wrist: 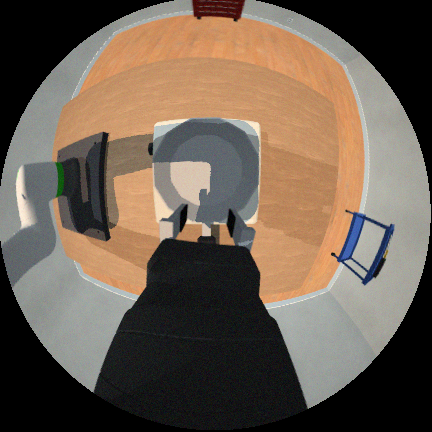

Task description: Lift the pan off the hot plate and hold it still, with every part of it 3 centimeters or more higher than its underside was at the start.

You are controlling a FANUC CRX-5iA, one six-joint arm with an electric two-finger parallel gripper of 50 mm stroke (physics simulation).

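Places are measured from the arm's base along level axes (x ahead, y left, z up), in metres.
Where they show: gripper, between the fingertips: (207, 214); arm's base, origin of its link: (68, 177).
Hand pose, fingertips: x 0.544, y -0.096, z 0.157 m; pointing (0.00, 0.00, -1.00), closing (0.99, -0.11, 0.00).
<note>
Each offset is from my fingertips to the top centre of the thing. "pt": to the spot under its first point.
The round grey pan (227, 150) sits on the square cream hot plate @[pt 0.032 m right, 0.106 m back, 0.121 m down] (161, 212) in the middle of the wrist view, partly in shadow. Its light handle neck @[pt 0.053 m right, 0.002 m back, 0.073 m down] (206, 230) points toward the bottom of the view, where the dark handle @[0.150 m right, 0.001 m back, 0.027 m down] (206, 239) starts; the rest of the handle is hidden by the black gripper body. My gripper (207, 214) is open, with nothing held. Its fingertips stand either side of the neck line, near the pan's lower rim in the view. The height between fingertips and handle is hard to judge.
The robot's dark base plate (104, 200) and its white and grey arm (37, 187) are at the left. A small black knob @[0.119 m left, 0.134 m back, 0.133 m down] (151, 148) sticks out of the hot plate's left side. A blue chair (352, 237) stands at the right, a dark red one (218, 8) at the top.
</note>
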